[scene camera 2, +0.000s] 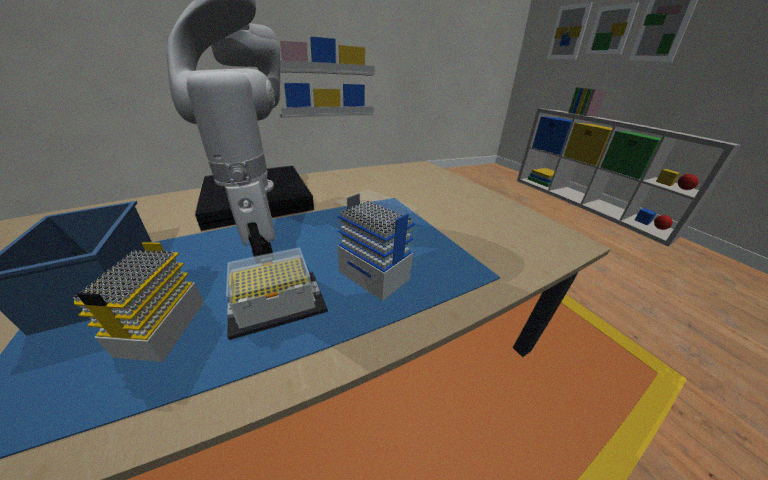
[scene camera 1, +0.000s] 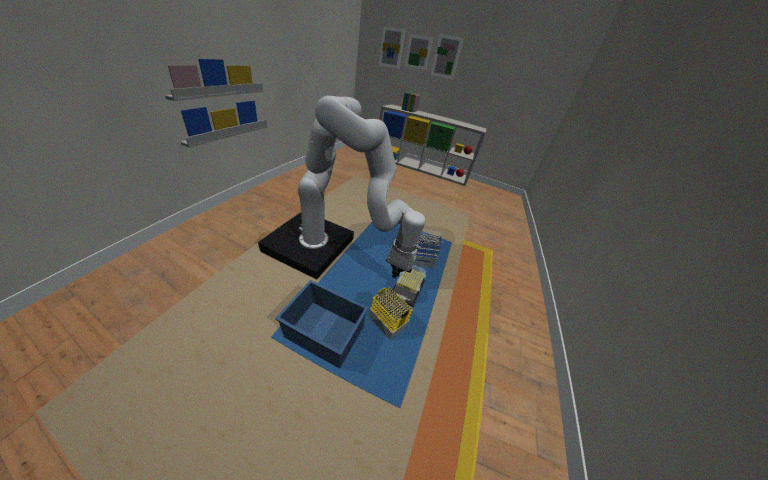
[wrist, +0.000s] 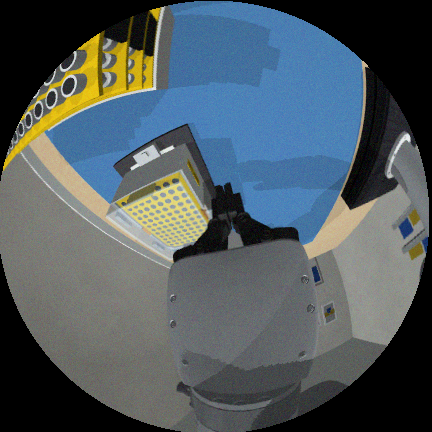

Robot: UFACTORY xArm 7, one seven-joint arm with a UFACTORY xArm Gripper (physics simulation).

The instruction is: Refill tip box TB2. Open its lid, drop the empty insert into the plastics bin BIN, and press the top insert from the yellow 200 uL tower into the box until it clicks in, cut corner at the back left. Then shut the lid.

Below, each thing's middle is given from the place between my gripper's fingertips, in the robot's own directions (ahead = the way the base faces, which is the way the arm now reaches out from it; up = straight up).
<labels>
I see the blue bin (scene camera 2: 58, 257) 340 mm to the right of my hand, 60 mm behind it and 20 mm above it.
</labels>
